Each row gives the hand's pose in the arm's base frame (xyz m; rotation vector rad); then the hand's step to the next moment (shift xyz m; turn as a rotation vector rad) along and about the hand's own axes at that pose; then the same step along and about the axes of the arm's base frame.
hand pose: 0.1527 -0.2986 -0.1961 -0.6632 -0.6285 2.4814
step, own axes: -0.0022 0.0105 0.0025 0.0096 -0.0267 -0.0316
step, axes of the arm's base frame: -0.0032 -0.0101 -0.0030 0.0192 0.0355 -0.0133
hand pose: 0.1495 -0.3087 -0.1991 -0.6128 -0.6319 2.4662
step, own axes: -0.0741 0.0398 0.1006 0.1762 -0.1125 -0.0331
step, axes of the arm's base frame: -0.0114 -0.1037 0.0794 -0.0760 0.1969 -0.0165
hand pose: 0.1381 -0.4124 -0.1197 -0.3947 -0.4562 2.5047
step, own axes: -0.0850 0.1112 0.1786 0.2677 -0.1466 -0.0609
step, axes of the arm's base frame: -0.0503 -0.1780 0.1314 -0.1230 0.2825 -0.0443
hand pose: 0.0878 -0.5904 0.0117 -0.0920 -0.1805 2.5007
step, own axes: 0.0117 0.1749 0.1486 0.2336 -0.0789 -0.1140
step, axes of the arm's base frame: -0.1278 -0.1485 0.1201 -0.1293 0.2140 -0.1062
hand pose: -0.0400 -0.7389 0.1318 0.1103 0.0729 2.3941
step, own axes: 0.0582 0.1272 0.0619 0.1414 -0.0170 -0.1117
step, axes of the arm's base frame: -0.1221 -0.0526 0.0757 -0.1033 0.1060 -0.1042
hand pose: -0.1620 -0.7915 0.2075 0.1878 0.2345 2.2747
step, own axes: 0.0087 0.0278 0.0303 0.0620 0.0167 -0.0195
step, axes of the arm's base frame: -0.0195 -0.0081 0.0363 -0.0567 0.0341 -0.0115
